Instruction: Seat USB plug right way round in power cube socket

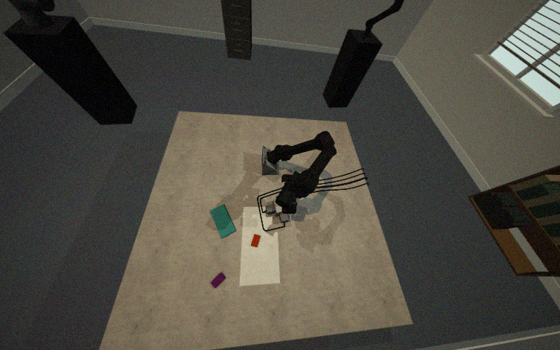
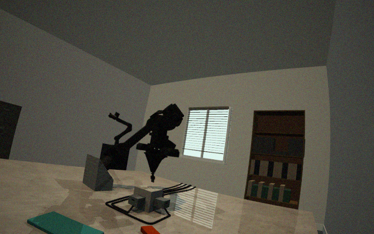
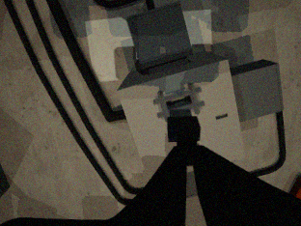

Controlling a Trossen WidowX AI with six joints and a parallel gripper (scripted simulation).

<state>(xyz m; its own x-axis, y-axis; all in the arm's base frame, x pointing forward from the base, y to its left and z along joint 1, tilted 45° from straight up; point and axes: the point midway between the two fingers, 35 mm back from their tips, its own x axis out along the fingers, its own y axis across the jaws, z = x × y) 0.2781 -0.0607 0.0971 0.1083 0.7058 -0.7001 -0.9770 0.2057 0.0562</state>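
The dark USB plug lies 20 mm below my gripper tip. Also, from my gripper tip: teal flat block 20 mm ahead, 330 mm to the right, 130 mm below; then purple block 290 mm ahead, 360 mm to the right, 130 mm below; then orange block 150 mm ahead, 170 mm to the right, 130 mm below.
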